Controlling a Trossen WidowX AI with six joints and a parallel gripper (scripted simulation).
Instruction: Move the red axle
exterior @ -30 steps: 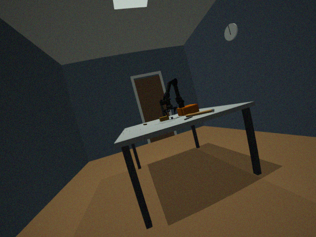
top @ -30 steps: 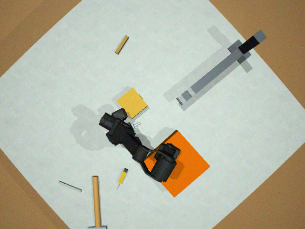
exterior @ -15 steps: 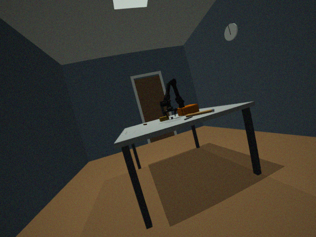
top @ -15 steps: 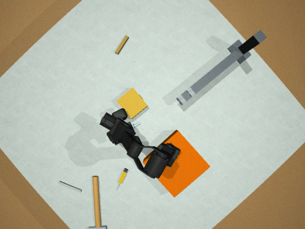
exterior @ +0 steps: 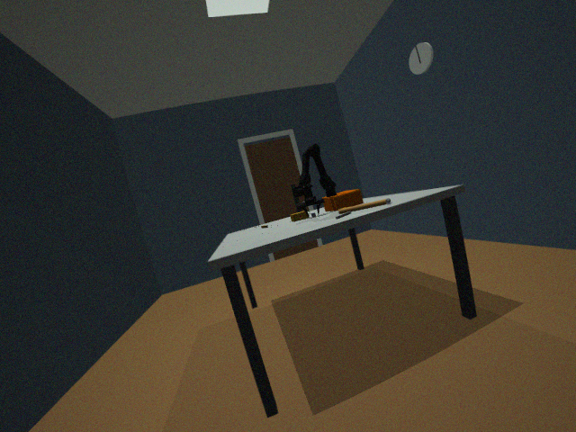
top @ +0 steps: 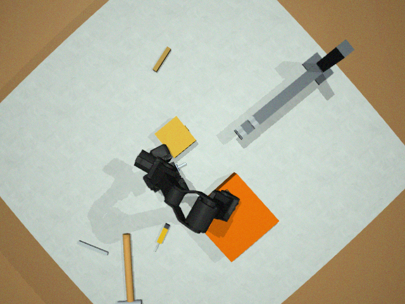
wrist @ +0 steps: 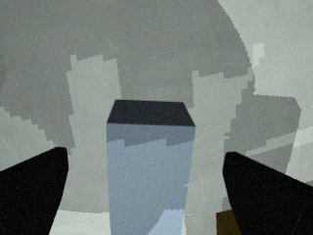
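Now: the light blue block 2 cm to the right of my gripper tip and 1 cm above it. Round my gripper tip: yellow-handled screwdriver (16 cm behind, 19 cm to the left); then tan stick (34 cm ahead, 23 cm to the right); then yellow beam (8 cm ahead, 9 cm to the right, 2 cm above).
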